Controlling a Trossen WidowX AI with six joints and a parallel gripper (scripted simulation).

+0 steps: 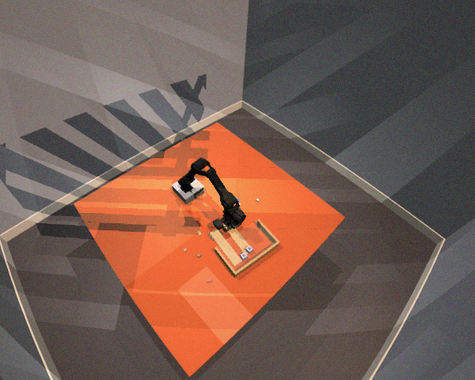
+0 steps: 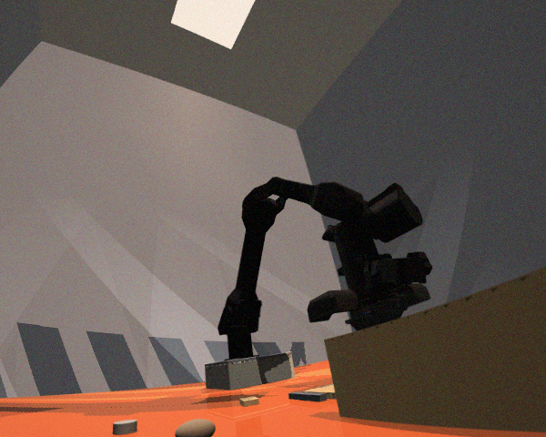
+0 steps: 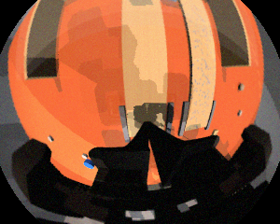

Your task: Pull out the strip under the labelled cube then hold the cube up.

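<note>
My gripper tip is now 10 cm short of the strip, 1 cm to the left of it and 1 cm above it. Also, from my gripper tip: pink piece: 31 cm to the right, 19 cm ahead; blue piece: 17 cm to the left, 10 cm behind.
</note>
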